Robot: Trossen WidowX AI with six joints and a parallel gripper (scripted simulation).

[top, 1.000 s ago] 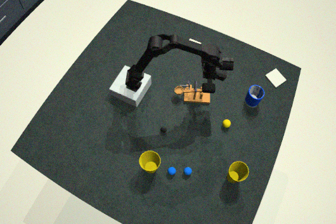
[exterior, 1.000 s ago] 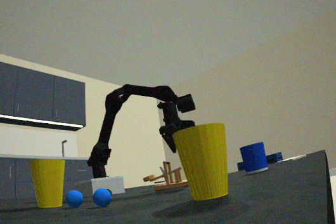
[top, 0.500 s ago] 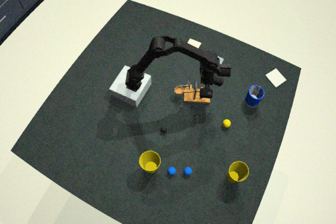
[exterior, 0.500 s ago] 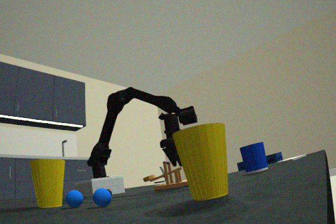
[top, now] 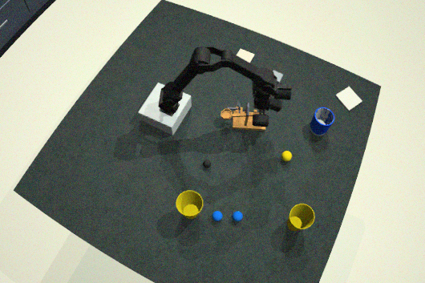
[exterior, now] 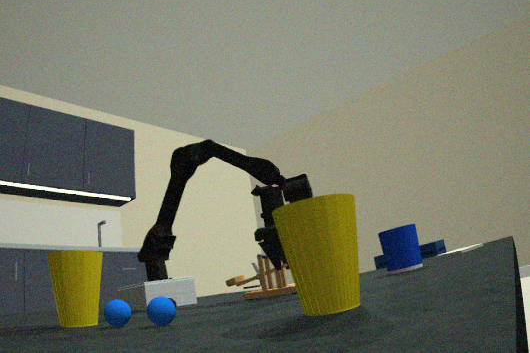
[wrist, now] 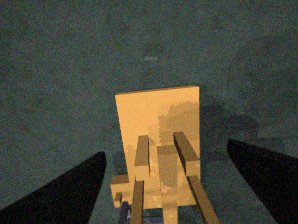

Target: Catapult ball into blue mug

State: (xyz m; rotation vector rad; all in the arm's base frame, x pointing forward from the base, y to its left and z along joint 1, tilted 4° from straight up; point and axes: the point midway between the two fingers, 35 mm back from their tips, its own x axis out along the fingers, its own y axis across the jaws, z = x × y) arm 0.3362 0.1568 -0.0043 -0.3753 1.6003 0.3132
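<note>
Now: the dark ball 9 cm behind my gripper tip, 28 cm to the right of it and 5 cm below it. Round my gripper tip: yellow ball: 18 cm ahead, 9 cm to the right, 4 cm below; wooden catapult: 7 cm behind, 2 cm to the right, 1 cm below; grey block: 2 cm behind, 24 cm to the left, 4 cm below.
</note>
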